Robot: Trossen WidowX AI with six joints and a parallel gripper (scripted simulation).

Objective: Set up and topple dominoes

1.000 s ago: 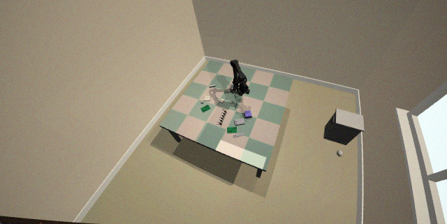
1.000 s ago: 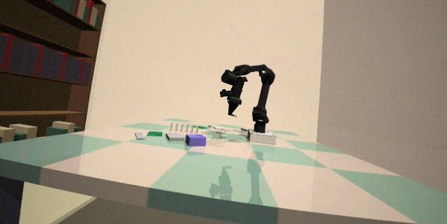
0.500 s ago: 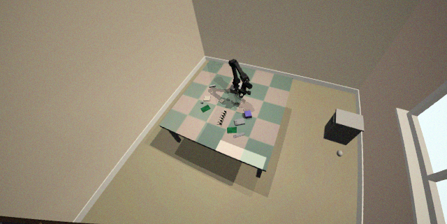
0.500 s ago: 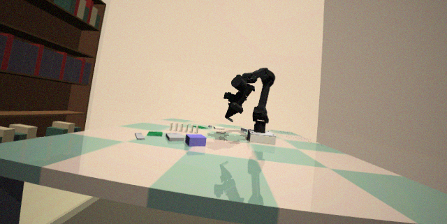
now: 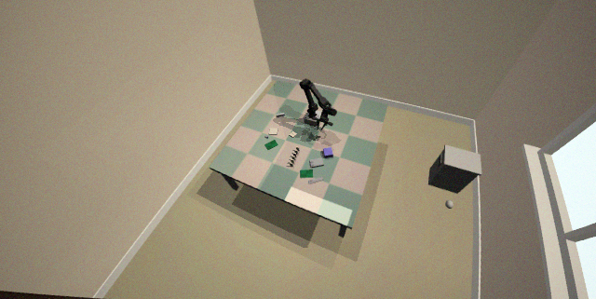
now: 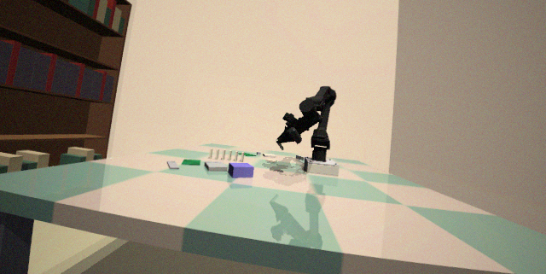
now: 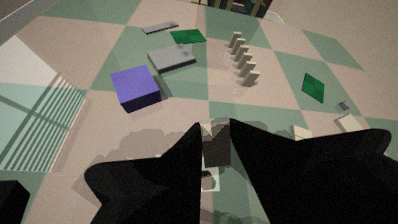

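My gripper tip is 14 cm to the right of the purple block, 11 cm above it and 10 cm short of it. The rest, counted from my gripper tip: grey plate: 22 cm ahead, 12 cm below, 10 cm to the left.
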